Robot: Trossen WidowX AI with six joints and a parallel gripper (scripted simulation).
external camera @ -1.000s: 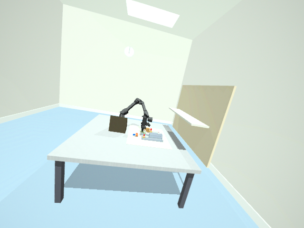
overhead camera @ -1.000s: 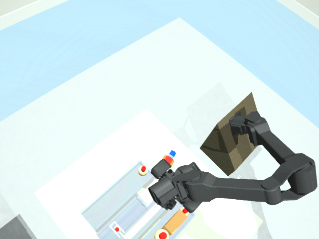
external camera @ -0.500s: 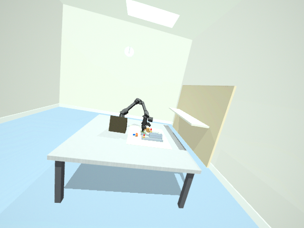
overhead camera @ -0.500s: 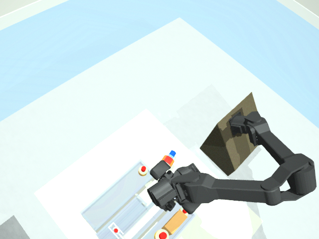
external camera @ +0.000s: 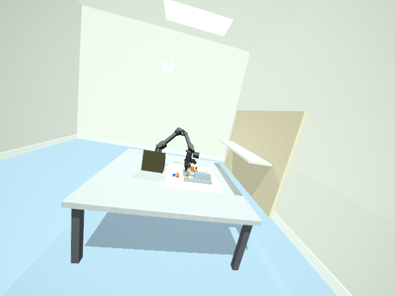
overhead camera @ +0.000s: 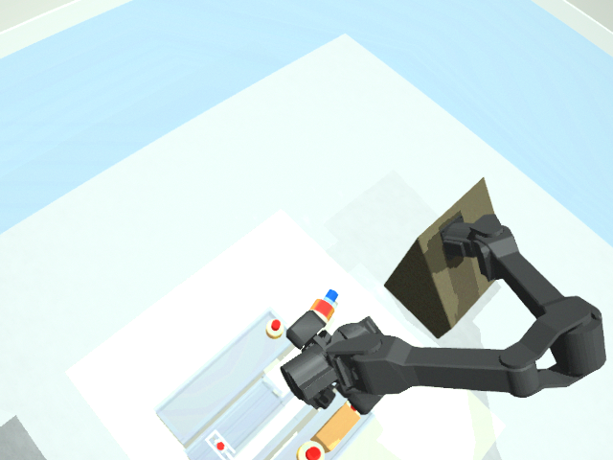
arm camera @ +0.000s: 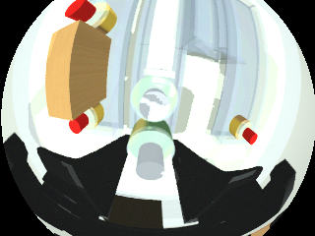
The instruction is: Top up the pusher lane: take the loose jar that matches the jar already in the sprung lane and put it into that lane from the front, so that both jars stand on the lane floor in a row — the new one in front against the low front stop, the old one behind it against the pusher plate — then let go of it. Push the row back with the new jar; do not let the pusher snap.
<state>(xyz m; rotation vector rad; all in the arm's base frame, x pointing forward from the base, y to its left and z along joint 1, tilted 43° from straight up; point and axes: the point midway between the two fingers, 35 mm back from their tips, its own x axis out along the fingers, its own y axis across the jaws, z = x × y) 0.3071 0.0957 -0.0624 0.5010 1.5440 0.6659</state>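
My gripper tip is 6 cm short of the tan block, 8 cm to the right of it and 1 cm above it.
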